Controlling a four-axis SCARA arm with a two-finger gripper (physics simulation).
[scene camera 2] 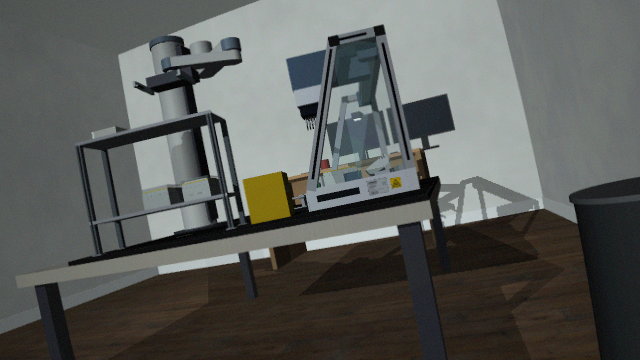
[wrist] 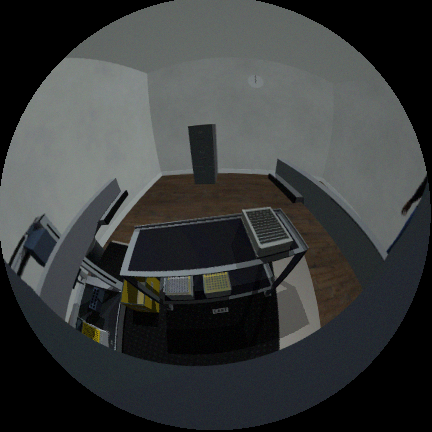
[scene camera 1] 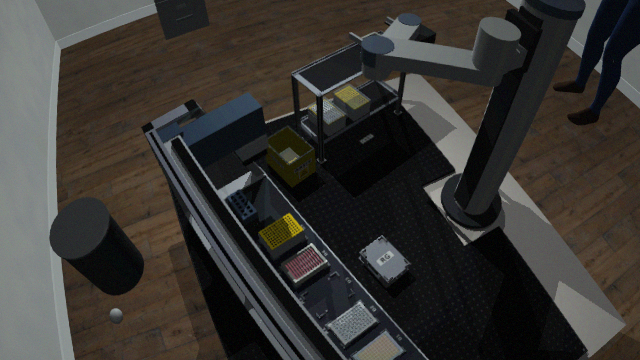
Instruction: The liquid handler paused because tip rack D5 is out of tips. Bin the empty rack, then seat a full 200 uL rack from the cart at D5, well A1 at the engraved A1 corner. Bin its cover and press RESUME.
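Frame: origin at the arm's base, x left, y up, z ahead, level; millimetres.
Where they show: gripper, fingertip midpoint: (scene camera 2: 156, 78) (wrist: 194, 171) (scene camera 1: 369, 26); arm's base, origin of the base link: (scene camera 1: 470, 201).
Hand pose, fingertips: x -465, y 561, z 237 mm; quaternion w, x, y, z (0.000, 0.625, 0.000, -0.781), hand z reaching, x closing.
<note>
Each offset is from my fingertips to the centre of the thing. "pt": to the spot under its first point.
My gripper (scene camera 1: 372, 30) (scene camera 2: 164, 82) (wrist: 194, 171) is open and empty, high above the cart {dx -85, dy -370, dz +8 mm} (scene camera 1: 320, 127) (scene camera 2: 88, 200) (wrist: 185, 250). The cart's lower shelf holds a rack with a pale top {dx -55, dy -390, dz +134 mm} (scene camera 1: 327, 112) (wrist: 178, 286) beside a yellow-topped rack {dx -85, dy -390, dz +8 mm} (scene camera 1: 351, 97) (wrist: 216, 283). A grey, slotted box {dx -115, dy -183, dz -119 mm} (scene camera 2: 107, 132) (wrist: 267, 230) lies on the top shelf's right end in the wrist view. A yellow rack with dark holes {dx +328, dy -460, dz +485 mm} (scene camera 1: 281, 231) (wrist: 91, 332) sits on the deck at D5. The yellow waste bin {dx +14, dy -481, dz +323 mm} (scene camera 1: 280, 169) (scene camera 2: 267, 197) (wrist: 141, 300) has something pale inside. The engraved A1 corner and RESUME button cannot be made out.
The deck also bears a blue tube rack {pt dx +161, dy -455, dz +567 mm} (scene camera 1: 241, 205), a red-welled plate {dx +450, dy -475, dz +460 mm} (scene camera 1: 305, 264) and a white plate {dx +693, dy -483, dz +411 mm} (scene camera 1: 351, 324). An RG-marked block {dx +537, dy -520, dz +209 mm} (scene camera 1: 385, 258) lies on the mat. The liquid handler's frame {pt dx +67, dy -246, dz +766 mm} (scene camera 2: 395, 90) and blue head {pt dx +176, dy -53, dz +546 mm} (scene camera 1: 225, 125) rise beside the waste bin.
</note>
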